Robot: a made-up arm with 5 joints. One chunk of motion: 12 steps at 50 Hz.
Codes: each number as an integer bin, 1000 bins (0 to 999) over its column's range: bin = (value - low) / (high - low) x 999, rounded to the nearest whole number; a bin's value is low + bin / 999 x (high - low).
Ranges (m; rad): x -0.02..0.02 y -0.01..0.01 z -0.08..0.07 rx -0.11..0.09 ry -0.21..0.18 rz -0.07..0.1
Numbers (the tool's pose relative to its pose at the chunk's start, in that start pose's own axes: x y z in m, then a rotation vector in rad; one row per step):
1: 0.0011 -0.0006 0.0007 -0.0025 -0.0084 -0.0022
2: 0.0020 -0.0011 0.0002 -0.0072 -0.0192 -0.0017
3: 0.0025 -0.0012 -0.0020 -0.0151 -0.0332 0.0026
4: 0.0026 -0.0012 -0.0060 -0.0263 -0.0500 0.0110
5: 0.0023 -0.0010 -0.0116 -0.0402 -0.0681 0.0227
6: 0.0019 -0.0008 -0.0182 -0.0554 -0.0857 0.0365
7: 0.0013 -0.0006 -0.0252 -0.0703 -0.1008 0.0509
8: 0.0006 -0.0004 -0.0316 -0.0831 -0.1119 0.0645
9: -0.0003 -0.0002 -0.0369 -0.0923 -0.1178 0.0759
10: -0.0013 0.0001 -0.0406 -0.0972 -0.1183 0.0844
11: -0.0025 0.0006 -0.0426 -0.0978 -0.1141 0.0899
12: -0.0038 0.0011 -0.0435 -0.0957 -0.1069 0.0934
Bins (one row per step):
1: 527 470 537 537 516 398
2: 549 445 534 513 489 401
3: 562 440 519 474 453 427
4: 564 440 493 418 410 476
5: 557 450 456 349 363 545
6: 547 460 412 273 318 626
7: 532 470 365 198 280 710
8: 514 480 322 134 251 790
9: 492 490 287 88 236 857
10: 467 504 262 64 235 907
11: 437 529 249 61 246 940
12: 405 554 243 71 264 960

